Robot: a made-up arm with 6 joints. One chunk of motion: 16 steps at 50 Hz.
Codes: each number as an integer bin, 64 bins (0 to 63) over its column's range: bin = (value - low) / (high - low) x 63, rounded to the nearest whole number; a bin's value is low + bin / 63 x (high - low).
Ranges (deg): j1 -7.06..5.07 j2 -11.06..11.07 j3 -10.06..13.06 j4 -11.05..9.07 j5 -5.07..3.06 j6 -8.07..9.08
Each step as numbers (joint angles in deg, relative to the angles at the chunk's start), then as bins.
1 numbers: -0.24 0.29 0.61 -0.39 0.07 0.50
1 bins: 35 32 29 33 40 31
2 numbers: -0.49 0.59 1.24 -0.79 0.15 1.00
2 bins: 34 33 31 32 40 33
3 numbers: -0.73 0.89 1.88 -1.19 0.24 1.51
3 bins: 33 34 33 31 41 35
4 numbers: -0.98 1.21 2.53 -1.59 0.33 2.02
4 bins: 32 35 34 30 42 37
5 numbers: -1.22 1.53 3.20 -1.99 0.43 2.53
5 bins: 30 36 36 28 43 39
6 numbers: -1.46 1.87 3.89 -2.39 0.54 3.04
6 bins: 29 37 38 27 43 41
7 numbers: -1.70 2.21 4.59 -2.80 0.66 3.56
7 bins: 28 38 40 26 44 43
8 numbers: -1.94 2.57 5.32 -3.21 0.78 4.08
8 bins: 27 39 42 25 45 45
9 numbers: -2.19 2.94 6.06 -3.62 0.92 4.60
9 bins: 25 40 44 23 46 47
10 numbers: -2.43 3.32 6.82 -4.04 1.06 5.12
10 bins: 24 41 46 22 48 48
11 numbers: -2.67 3.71 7.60 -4.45 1.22 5.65
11 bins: 23 42 48 21 49 50
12 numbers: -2.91 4.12 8.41 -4.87 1.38 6.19
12 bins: 22 43 50 19 50 52
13 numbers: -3.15 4.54 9.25 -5.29 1.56 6.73
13 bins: 20 44 53 18 51 54
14 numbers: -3.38 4.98 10.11 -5.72 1.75 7.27
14 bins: 19 46 55 17 53 56
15 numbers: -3.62 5.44 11.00 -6.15 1.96 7.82
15 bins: 18 47 57 15 54 58
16 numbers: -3.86 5.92 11.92 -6.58 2.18 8.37
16 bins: 17 48 60 14 56 60
